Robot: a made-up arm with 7 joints. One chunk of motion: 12 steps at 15 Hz.
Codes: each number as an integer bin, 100 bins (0 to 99) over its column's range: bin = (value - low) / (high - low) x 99, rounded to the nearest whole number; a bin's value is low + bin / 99 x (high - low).
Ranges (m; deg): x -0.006..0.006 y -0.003..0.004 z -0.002..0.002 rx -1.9..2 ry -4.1..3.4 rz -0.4..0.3
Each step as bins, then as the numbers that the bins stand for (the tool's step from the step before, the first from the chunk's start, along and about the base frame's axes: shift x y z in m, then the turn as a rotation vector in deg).
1 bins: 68 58 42 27 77 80
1 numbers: 0.00224 0.00110 -0.00030 -0.836 1.733 0.166
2 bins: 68 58 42 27 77 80
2 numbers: 0.00224 0.00110 -0.00030 -0.836 1.733 0.166
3 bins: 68 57 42 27 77 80
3 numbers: 0.00224 0.00103 -0.00030 -0.836 1.733 0.166
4 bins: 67 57 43 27 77 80
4 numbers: 0.00212 0.00103 -0.00026 -0.836 1.733 0.166
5 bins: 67 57 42 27 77 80
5 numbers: 0.00212 0.00103 -0.00030 -0.836 1.733 0.166
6 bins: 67 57 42 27 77 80
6 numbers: 0.00212 0.00103 -0.00030 -0.836 1.733 0.166
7 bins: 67 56 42 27 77 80
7 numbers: 0.00212 0.00096 -0.00030 -0.836 1.733 0.166
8 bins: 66 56 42 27 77 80
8 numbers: 0.00200 0.00096 -0.00030 -0.836 1.733 0.166
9 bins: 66 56 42 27 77 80
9 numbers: 0.00200 0.00096 -0.00030 -0.836 1.733 0.166
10 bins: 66 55 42 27 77 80
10 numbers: 0.00200 0.00089 -0.00030 -0.836 1.733 0.166
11 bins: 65 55 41 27 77 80
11 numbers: 0.00188 0.00089 -0.00034 -0.836 1.733 0.166
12 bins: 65 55 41 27 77 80
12 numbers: 0.00188 0.00089 -0.00034 -0.836 1.733 0.166
